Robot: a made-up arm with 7 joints.
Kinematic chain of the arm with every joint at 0, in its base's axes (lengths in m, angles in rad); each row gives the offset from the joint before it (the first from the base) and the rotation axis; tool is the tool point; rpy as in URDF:
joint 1: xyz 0 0 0 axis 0.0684 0.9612 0.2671
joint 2: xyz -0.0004 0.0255 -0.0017 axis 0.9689 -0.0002 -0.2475
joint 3: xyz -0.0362 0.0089 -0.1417 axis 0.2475 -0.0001 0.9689
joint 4: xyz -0.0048 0 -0.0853 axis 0.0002 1 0
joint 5: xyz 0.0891 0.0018 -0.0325 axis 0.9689 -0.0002 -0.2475
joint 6: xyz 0.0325 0 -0.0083 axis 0.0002 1 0
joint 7: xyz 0.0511 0 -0.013 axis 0.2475 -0.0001 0.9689
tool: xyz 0 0 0 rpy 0 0.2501 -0.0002
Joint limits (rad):
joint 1: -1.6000..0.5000
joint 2: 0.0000..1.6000
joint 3: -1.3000..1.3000
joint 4: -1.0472..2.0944
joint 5: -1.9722..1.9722
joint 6: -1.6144..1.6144
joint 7: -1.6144..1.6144
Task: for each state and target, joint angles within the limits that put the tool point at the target. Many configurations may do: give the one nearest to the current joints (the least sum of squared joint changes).
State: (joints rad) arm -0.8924 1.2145 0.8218 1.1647 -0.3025 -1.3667 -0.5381
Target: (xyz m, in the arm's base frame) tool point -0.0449 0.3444 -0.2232
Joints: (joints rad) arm -0.0079 0.8126 0.9446 1.6025 -0.4137 -1.0136 -0.5381
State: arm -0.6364 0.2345 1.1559 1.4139 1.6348 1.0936 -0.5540
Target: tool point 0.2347 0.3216 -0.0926
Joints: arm -1.1086 0.8094 1.0050 1.1194 1.7210 1.0180 -0.5540
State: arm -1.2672 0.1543 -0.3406 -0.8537 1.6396 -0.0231 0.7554
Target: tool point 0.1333 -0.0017 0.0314
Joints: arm -1.1752 0.4412 -0.1447 -1.0472 1.1298 -0.3495 0.7554
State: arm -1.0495 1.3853 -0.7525 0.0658 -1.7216 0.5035 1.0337
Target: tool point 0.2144 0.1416 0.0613
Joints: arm -1.1156 1.6000 -0.4575 -0.3595 -1.8184 0.6187 1.0337
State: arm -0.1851 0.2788 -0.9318 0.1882 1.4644 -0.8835 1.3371
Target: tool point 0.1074 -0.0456 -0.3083
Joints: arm -0.3456 0.2801 -0.8473 0.3120 1.4947 -0.8198 1.3371
